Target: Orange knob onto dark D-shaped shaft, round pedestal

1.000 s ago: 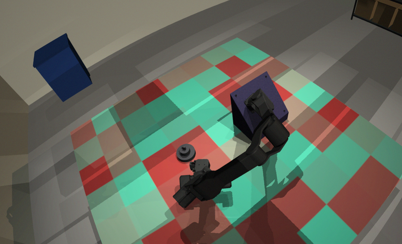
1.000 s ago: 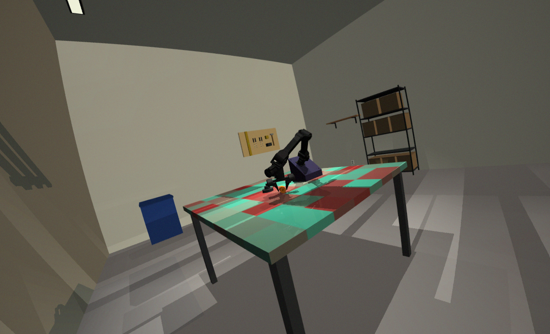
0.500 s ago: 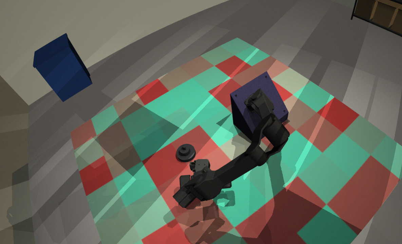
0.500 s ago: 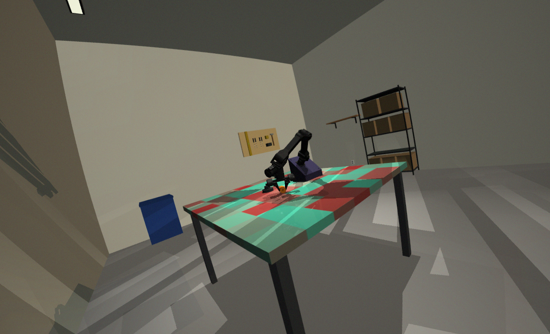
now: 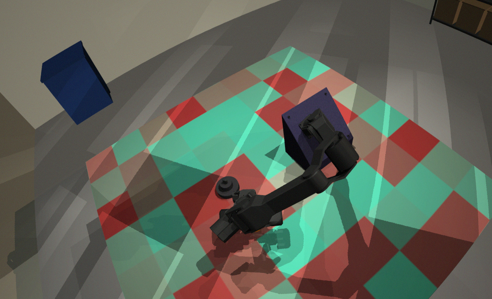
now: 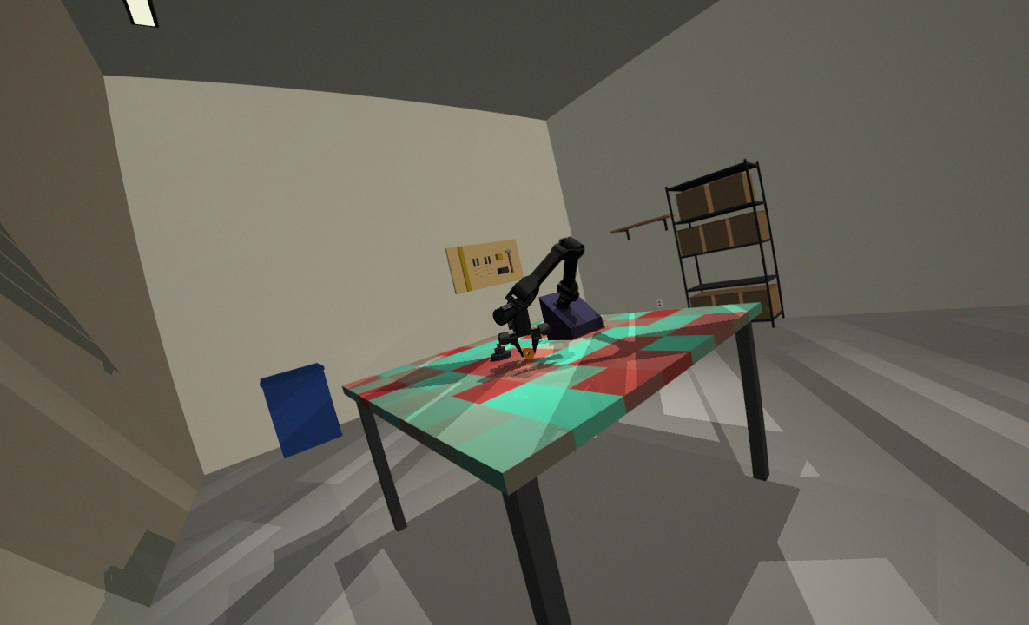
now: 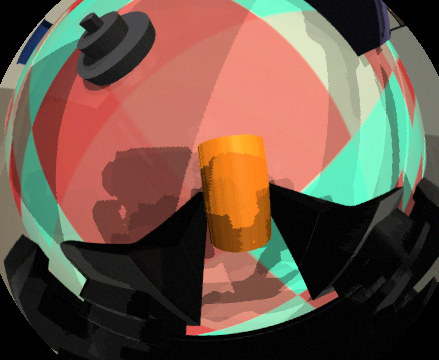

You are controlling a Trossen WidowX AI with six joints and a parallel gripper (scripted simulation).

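The round dark pedestal is 18 cm to the right of my gripper tip, 2 cm behind it and 1 cm above it. The rest, counted from my gripper tip: orange knob (1 cm above).
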